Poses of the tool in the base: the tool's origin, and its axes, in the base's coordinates. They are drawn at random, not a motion.
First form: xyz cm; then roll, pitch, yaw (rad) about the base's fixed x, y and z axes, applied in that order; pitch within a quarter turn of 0, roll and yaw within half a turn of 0.
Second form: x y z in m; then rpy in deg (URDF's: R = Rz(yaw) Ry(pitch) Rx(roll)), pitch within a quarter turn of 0, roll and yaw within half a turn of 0. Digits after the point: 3 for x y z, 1 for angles.
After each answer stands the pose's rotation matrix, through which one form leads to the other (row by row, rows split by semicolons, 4 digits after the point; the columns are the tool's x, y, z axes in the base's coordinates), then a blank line. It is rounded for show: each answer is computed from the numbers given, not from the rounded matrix.
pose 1, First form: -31.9 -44.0 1.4 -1.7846 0.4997 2.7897
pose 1, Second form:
-0.319 -0.440 0.014 -102.3 28.6 159.8
-0.8239 0.5127 -0.2414; 0.3025 0.0378 -0.9524; -0.4792 -0.8577 -0.1862

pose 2, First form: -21.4 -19.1 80.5 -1.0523 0.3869 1.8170
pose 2, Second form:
-0.214 -0.191 0.805 -60.3 22.2 104.1
-0.2257 -0.4008 -0.8879; 0.8982 -0.4386 -0.0303; -0.3773 -0.8044 0.4589

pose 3, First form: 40.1 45.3 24.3 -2.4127 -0.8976 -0.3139
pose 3, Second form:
0.401 0.453 0.243 -138.2 -51.4 -18.0
0.5930 0.2650 0.7603; -0.1925 -0.8703 0.4534; 0.7818 -0.4153 -0.4651

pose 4, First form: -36.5 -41.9 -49.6 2.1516 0.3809 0.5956
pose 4, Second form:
-0.365 -0.419 -0.496 123.3 21.8 34.1
0.7685 0.5651 0.3002; 0.5208 -0.2799 -0.8065; -0.3718 0.7761 -0.5094

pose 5, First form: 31.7 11.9 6.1 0.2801 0.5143 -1.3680
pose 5, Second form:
0.317 0.119 0.061 16.0 29.5 -78.4
0.1754 0.9687 -0.1756; -0.8528 0.0604 -0.5187; -0.4919 0.2407 0.8367

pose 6, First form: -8.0 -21.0 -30.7 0.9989 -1.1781 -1.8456
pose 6, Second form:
-0.080 -0.210 -0.307 57.2 -67.5 -105.7
-0.1038 0.7317 -0.6736; -0.3683 0.6009 0.7094; 0.9239 0.3218 0.2071

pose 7, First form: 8.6 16.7 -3.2 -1.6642 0.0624 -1.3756
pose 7, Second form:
0.086 0.167 -0.032 -95.4 3.6 -78.8
0.1936 -0.1035 0.9756; -0.9791 0.0428 0.1988; -0.0624 -0.9937 -0.0931

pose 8, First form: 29.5 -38.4 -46.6 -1.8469 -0.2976 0.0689
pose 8, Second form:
0.295 -0.384 -0.466 -105.8 -17.1 3.9
0.9538 0.3002 0.0135; 0.0658 -0.2525 0.9653; 0.2932 -0.9198 -0.2606

